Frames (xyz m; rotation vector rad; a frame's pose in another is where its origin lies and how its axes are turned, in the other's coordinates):
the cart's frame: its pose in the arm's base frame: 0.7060 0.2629 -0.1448 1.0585 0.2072 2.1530
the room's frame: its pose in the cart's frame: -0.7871 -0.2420 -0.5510 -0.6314 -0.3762 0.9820
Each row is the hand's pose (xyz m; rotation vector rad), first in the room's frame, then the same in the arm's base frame.
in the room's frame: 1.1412 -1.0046 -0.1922 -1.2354 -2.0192 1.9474
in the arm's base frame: 0.3115 0.4387 0.3037 -0.5701 1.4464 0.8913
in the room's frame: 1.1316 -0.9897 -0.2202 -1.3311 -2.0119 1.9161
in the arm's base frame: 0.2940 0.4527 0.2793 -0.5685 1.4940 0.9401
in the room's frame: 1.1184 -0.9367 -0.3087 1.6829 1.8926 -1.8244
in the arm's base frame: 0.2247 0.4883 0.2104 -0.4887 1.6755 1.1255
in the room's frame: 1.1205 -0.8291 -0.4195 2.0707 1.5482 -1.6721
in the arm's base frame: 0.1081 0.5019 0.1101 -0.3155 1.9718 1.2809
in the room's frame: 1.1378 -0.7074 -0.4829 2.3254 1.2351 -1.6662
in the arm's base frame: 0.0050 0.4679 0.0244 -0.1233 2.2117 1.2646
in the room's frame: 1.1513 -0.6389 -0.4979 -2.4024 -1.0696 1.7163
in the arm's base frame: -0.0426 0.4325 -0.0154 -0.0035 2.3006 1.2087
